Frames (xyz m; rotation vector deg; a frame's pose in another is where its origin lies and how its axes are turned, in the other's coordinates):
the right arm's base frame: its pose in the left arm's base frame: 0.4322 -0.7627 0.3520 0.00 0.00 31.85
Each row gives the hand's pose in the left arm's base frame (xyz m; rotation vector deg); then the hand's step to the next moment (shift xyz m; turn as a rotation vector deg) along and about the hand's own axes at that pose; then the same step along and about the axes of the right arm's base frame.
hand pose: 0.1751 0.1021 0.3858 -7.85 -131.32 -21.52
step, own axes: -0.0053 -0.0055 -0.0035 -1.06 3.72 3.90
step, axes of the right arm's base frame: 0.0009 -0.0078 -0.0029 1.49 4.69 -2.44
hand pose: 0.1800 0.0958 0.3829 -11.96 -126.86 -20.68
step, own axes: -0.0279 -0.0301 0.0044 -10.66 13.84 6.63
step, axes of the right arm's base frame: -0.0097 -0.0265 -0.0301 12.54 9.86 -9.73
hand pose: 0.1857 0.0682 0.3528 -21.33 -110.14 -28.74
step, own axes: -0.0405 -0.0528 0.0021 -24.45 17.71 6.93
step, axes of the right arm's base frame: -0.0335 -0.0329 -0.0472 20.07 8.83 -21.88
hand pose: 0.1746 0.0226 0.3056 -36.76 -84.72 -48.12
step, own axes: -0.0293 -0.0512 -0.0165 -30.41 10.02 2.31
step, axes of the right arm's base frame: -0.0459 -0.0190 -0.0358 13.52 3.89 -28.86
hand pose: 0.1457 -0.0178 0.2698 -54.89 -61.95 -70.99
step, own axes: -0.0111 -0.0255 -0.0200 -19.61 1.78 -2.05
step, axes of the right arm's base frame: -0.0301 -0.0040 -0.0159 3.01 1.46 -19.51
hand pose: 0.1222 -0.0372 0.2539 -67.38 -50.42 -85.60
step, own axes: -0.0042 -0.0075 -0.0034 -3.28 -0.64 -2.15
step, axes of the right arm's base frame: -0.0069 0.0039 -0.0047 -1.41 -0.30 -3.70
